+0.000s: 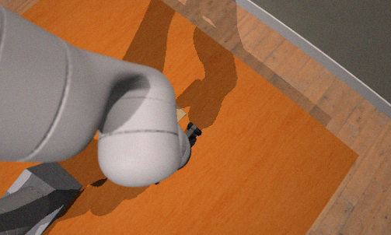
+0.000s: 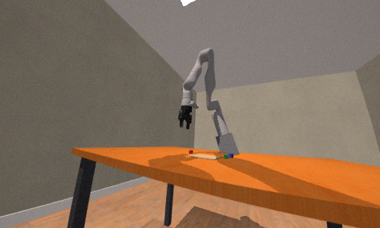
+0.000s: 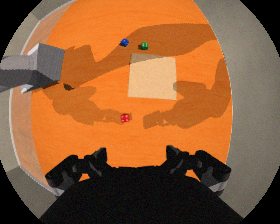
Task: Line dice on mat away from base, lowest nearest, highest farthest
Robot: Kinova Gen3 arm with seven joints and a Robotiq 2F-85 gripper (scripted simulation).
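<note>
My gripper is now 150 mm above the red die, 50 mm to the right of it and 20 mm past it. Also, from my hand: green die: 260 mm to the left, 150 mm below, 70 mm ahead; blue die: 280 mm to the left, 150 mm below, 10 mm ahead; tan mat: 160 mm to the left, 160 mm below, 80 mm ahead.
</note>
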